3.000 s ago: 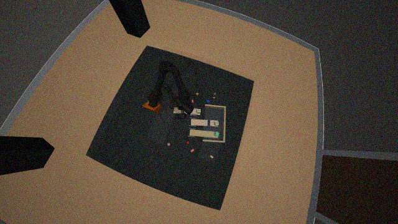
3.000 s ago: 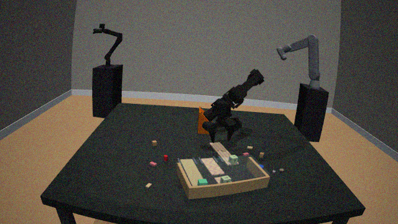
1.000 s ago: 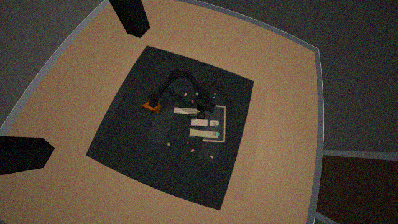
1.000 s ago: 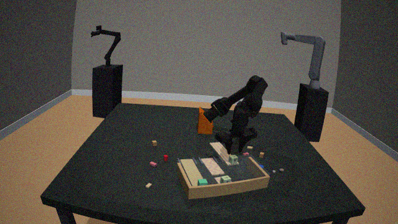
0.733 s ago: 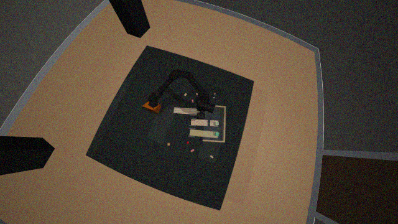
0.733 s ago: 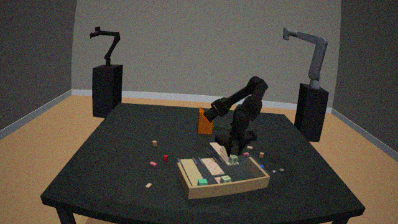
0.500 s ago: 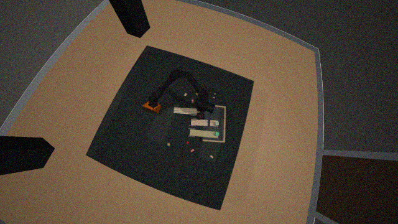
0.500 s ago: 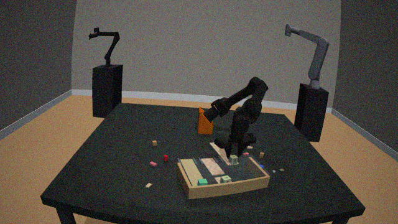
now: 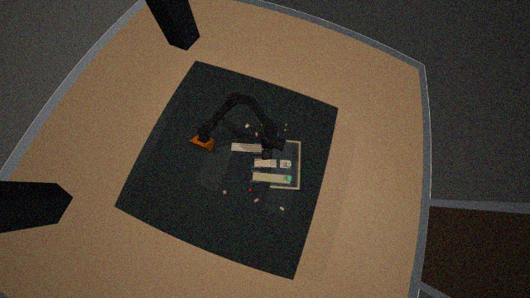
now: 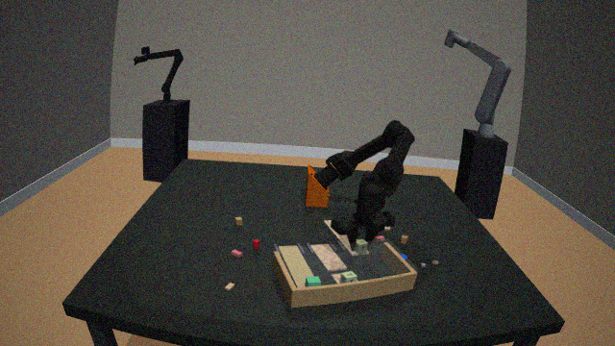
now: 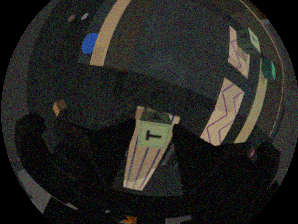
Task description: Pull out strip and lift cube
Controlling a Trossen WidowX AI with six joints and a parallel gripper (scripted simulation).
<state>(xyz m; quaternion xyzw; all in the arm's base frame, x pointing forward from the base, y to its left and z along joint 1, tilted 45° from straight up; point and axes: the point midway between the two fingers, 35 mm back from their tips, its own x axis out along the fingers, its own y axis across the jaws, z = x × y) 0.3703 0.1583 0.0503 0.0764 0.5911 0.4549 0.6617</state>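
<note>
The zigzag strip lies 50 mm ahead of my gripper tip, 90 mm to the right of it and 10 mm below it. Round my gripper tip: red cylinder (40 mm ahead, 290 mm to the right).
</note>
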